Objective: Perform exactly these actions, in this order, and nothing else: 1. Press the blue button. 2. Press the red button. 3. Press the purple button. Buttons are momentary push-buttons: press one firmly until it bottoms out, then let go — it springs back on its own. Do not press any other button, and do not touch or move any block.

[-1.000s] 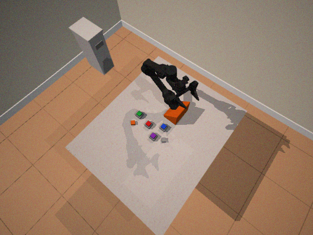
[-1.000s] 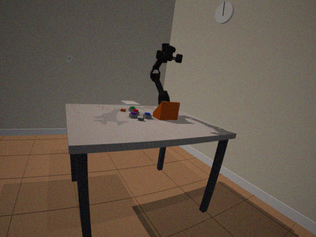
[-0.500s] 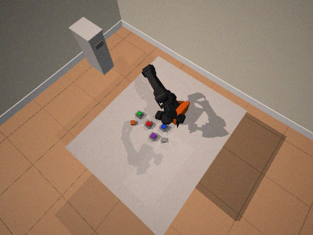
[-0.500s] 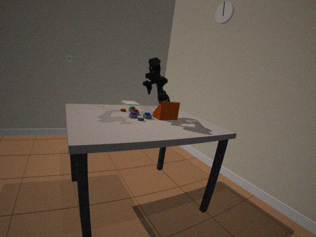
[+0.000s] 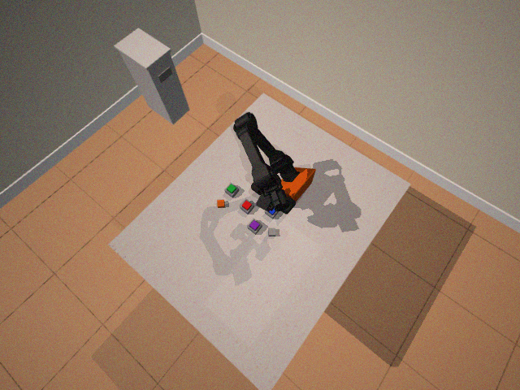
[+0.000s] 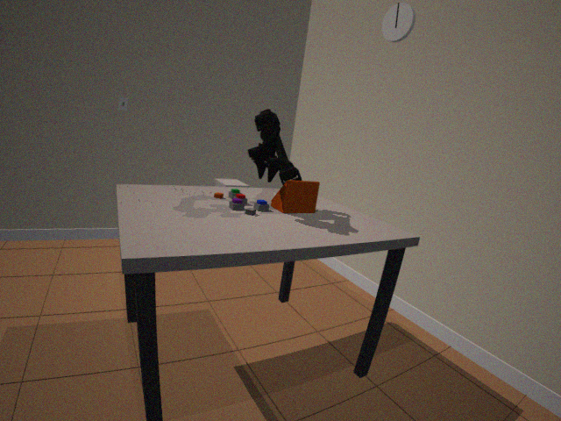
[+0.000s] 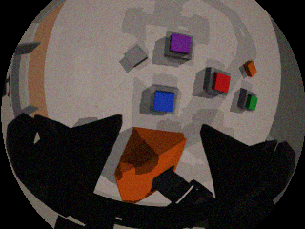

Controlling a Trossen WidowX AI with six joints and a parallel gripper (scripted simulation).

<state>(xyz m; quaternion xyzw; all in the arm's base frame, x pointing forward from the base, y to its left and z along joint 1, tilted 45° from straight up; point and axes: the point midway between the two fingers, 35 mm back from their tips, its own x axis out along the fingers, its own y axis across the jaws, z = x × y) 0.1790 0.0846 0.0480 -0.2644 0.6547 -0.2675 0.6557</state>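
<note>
The blue button lies 90 mm below my gripper tip. Round my gripper tip: small grey block 80 mm ahead, 60 mm to the left, 120 mm below; purple button 100 mm ahead, 20 mm to the right, 90 mm below; red button 50 mm ahead, 110 mm to the right, 90 mm below.
</note>
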